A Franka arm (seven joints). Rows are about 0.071 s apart.
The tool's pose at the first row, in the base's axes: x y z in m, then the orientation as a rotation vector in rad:
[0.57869 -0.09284 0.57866 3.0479 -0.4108 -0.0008]
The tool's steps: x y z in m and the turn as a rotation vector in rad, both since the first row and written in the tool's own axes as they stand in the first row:
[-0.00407 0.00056 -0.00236 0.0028 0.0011 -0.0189]
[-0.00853 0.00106 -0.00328 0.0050 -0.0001 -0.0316]
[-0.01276 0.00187 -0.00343 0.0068 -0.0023 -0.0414]
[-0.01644 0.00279 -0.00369 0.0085 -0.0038 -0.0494]
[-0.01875 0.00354 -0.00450 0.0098 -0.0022 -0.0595]
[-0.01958 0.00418 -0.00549 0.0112 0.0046 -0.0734]
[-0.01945 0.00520 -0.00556 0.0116 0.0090 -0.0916]
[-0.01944 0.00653 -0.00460 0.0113 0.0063 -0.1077]
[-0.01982 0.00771 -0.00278 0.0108 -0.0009 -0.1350]
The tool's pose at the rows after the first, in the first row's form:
[0.57464 -0.09215 0.58102 3.0543 -0.3822 0.0005]
[0.57021 -0.09139 0.58193 3.0590 -0.3632 -0.0015]
[0.56592 -0.09104 0.58210 3.0628 -0.3485 -0.0050]
[0.56213 -0.09093 0.58239 3.0660 -0.3365 -0.0074]
[0.55971 -0.09099 0.58323 3.0688 -0.3211 -0.0052]
[0.55875 -0.09132 0.58425 3.0714 -0.2994 0.0048]
[0.55861 -0.09234 0.58439 3.0739 -0.2712 0.0107]
[0.55826 -0.09368 0.58352 3.0761 -0.2466 0.0057]
[0.55756 -0.09483 0.58177 3.0796 -0.2050 -0.0068]

